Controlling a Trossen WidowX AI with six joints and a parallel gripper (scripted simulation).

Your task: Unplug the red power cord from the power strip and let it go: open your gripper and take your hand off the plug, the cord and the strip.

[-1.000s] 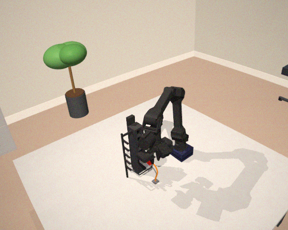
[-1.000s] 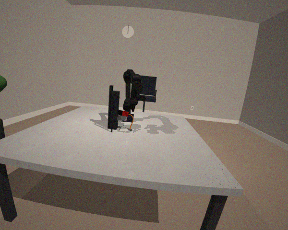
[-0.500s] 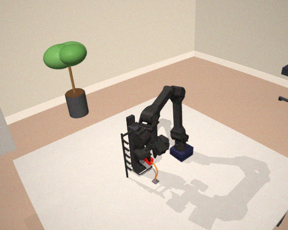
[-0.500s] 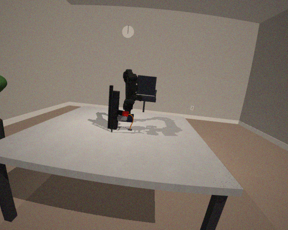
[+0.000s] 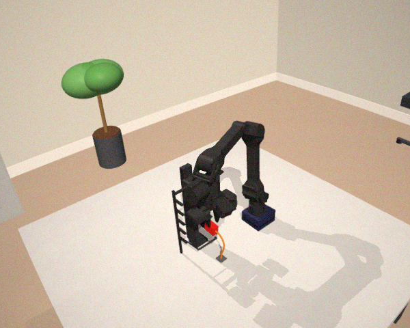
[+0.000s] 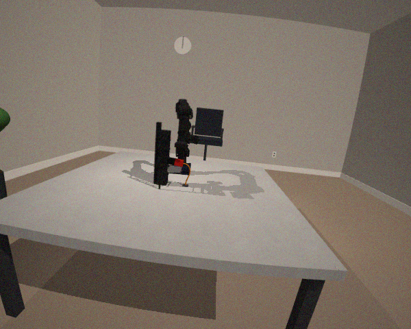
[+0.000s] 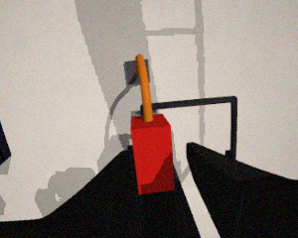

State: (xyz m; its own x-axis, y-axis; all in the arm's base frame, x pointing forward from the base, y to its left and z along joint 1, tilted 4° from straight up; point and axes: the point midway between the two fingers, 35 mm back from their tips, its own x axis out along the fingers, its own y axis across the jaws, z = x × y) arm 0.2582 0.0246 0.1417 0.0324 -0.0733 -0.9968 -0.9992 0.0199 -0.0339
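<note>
Now: gripper tip 3 cm to the left of the red plug and 1 cm above it.
</note>
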